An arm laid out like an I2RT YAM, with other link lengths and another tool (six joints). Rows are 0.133 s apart.
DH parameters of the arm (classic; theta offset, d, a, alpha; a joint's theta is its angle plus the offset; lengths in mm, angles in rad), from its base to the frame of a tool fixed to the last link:
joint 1: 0 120.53 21 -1.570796
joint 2: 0 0 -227.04 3.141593
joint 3: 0.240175 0 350.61 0
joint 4: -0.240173 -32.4 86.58 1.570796
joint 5: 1.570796 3.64 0 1.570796
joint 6: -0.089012 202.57 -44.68 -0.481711
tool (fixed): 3.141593 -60.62 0 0
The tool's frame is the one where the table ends.
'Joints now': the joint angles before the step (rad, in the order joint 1, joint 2, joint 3, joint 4, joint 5, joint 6). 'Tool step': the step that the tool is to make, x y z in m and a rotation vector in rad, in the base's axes. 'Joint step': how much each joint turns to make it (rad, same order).
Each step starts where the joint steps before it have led.
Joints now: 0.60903, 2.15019, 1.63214, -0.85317, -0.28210, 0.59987
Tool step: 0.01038, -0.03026, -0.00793, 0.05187, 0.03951, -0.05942
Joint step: -0.07097, -0.04081, -0.09154, 0.04617, -0.06600, 0.00152
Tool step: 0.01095, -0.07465, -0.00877, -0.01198, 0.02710, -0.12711
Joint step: -0.13540, -0.12171, -0.18008, 0.02594, -0.00305, -0.00837
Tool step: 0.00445, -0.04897, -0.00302, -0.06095, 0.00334, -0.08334
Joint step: -0.07974, -0.07169, -0.08161, -0.01641, 0.05570, -0.00497
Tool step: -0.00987, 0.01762, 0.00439, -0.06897, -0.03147, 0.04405
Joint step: 0.06257, -0.01336, 0.01029, -0.01601, 0.07744, 0.00801
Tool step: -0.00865, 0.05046, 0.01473, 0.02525, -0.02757, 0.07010
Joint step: 0.09841, 0.03393, 0.07591, 0.00035, -0.00649, 0.03051
